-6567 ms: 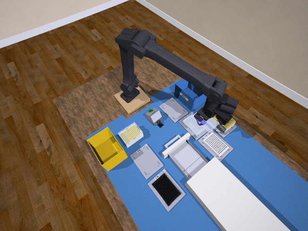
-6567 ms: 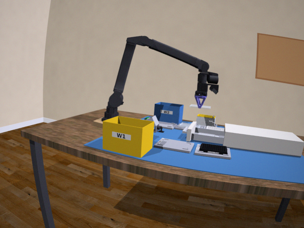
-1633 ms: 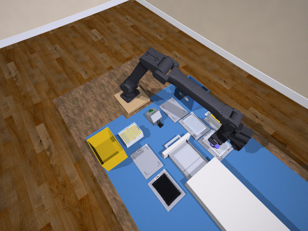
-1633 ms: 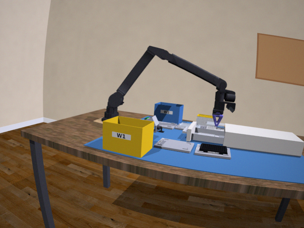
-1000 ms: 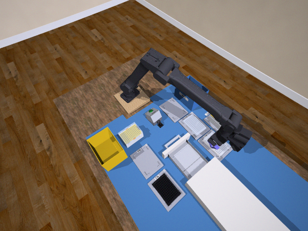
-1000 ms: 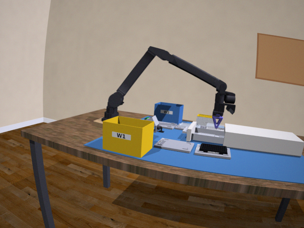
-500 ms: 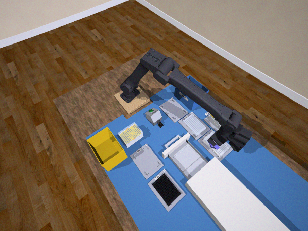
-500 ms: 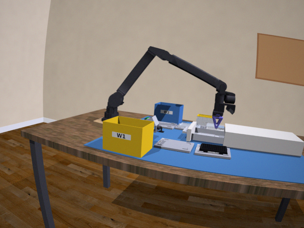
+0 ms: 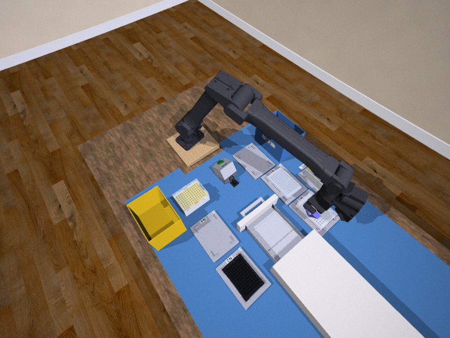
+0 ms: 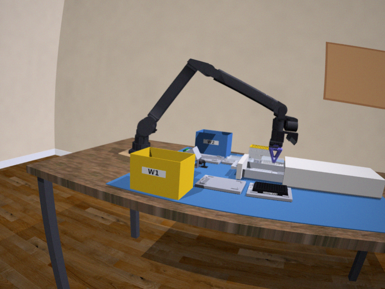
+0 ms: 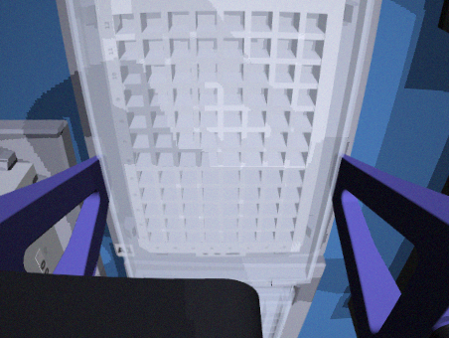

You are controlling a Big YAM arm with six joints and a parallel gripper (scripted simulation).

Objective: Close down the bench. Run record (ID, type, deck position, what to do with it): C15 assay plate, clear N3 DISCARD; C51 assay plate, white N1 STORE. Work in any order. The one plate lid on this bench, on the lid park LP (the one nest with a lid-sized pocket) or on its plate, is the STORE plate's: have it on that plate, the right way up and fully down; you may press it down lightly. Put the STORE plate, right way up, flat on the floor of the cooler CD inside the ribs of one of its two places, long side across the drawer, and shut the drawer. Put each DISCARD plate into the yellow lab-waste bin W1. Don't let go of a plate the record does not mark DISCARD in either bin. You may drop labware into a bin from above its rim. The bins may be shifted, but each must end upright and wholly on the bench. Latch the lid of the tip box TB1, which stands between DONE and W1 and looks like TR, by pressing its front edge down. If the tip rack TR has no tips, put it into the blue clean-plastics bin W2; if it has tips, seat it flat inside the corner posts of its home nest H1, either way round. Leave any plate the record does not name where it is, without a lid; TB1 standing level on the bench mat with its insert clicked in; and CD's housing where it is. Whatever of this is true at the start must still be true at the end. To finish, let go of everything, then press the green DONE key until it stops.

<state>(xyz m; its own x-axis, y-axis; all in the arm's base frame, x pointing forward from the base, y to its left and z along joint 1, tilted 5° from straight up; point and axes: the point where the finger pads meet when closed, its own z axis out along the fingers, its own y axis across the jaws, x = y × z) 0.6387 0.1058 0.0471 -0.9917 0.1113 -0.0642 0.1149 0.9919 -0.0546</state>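
The white plate lies 30 mm below my hand. From my hand the other things lie so: tip rack TR (70 mm behind, 140 mm to the left, 10 mm above); then clear plate lid (right at my hand); then nest N1 (40 mm below).
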